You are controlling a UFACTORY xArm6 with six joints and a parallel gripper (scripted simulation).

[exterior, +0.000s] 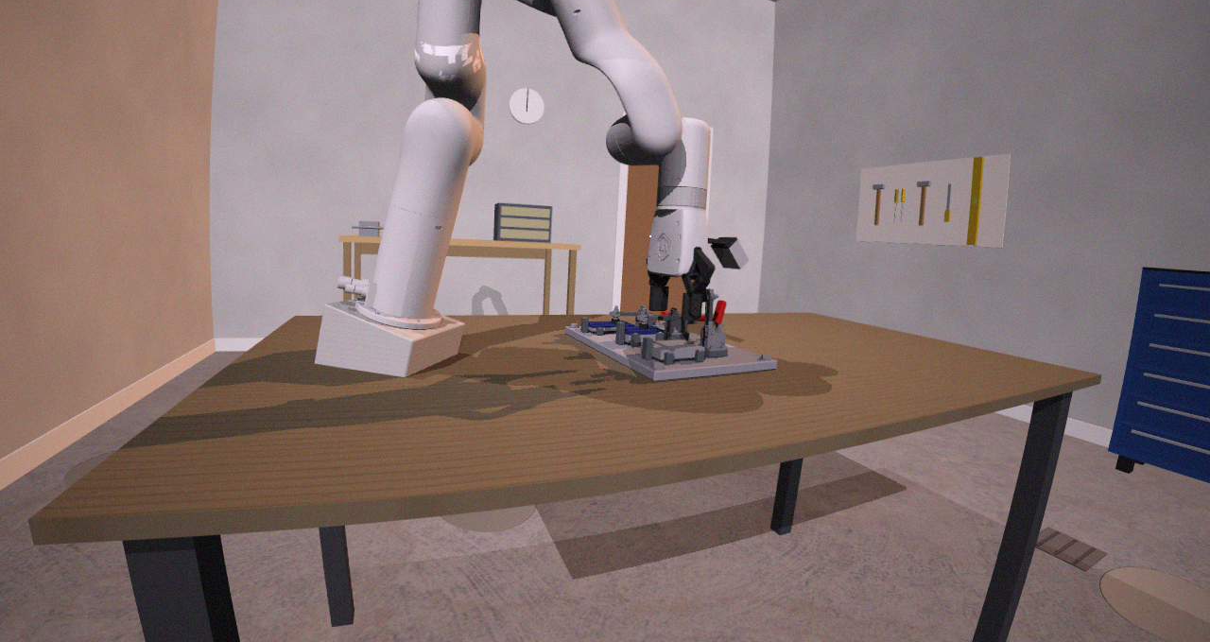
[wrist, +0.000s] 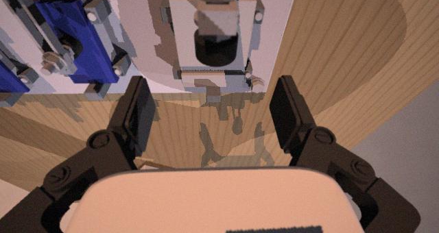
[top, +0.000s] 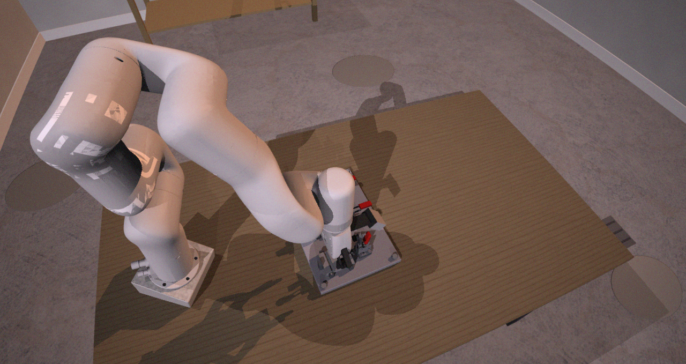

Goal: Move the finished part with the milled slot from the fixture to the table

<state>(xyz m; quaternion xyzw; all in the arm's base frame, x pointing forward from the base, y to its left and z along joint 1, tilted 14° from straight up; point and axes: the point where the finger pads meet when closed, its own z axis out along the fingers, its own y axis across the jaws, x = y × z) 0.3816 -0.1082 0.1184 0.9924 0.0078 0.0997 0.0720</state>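
The grey finished part lies 60 mm below my hand and 10 mm behind it. The rest, counted from my hand: blue blank: 220 mm to the left, 60 mm below; then grey fixture plate: 110 mm to the left, 80 mm below, 50 mm ahead.
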